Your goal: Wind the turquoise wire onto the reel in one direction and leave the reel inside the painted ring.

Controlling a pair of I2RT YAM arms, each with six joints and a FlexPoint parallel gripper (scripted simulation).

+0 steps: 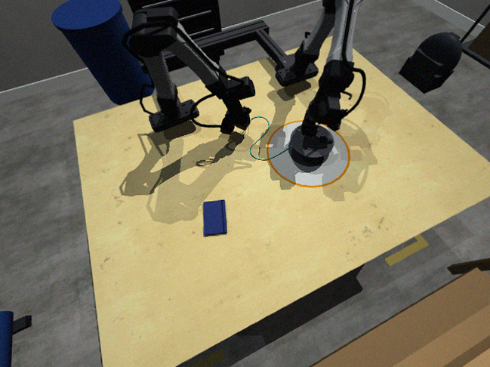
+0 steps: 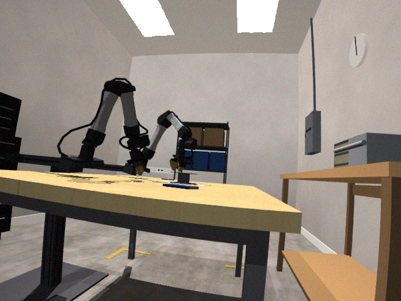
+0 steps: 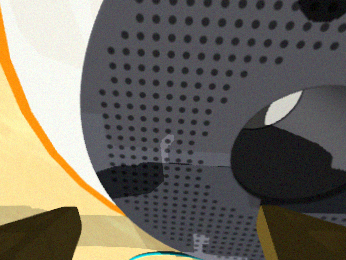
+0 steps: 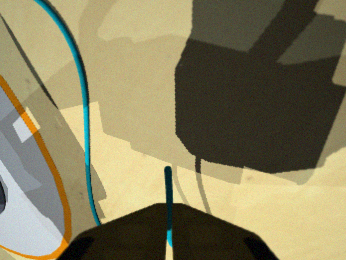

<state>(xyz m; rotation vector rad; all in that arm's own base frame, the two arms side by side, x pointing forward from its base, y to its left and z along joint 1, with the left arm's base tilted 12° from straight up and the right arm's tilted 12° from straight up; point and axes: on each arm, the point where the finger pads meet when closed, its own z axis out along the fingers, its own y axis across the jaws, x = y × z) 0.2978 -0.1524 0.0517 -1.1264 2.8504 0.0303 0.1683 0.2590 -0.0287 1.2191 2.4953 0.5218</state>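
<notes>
Right now my left hand is 50 mm short of the dark grey reel, 50 mm above it and 20 mm to the left of it. The rest, counted from my left hand: black hex key: 320 mm to the left, 150 mm behind, 80 mm below; blue notebook: 480 mm to the right, 170 mm ahead, 80 mm below; orange painted ring: 80 mm below, 60 mm ahead, 20 mm to the right.
</notes>
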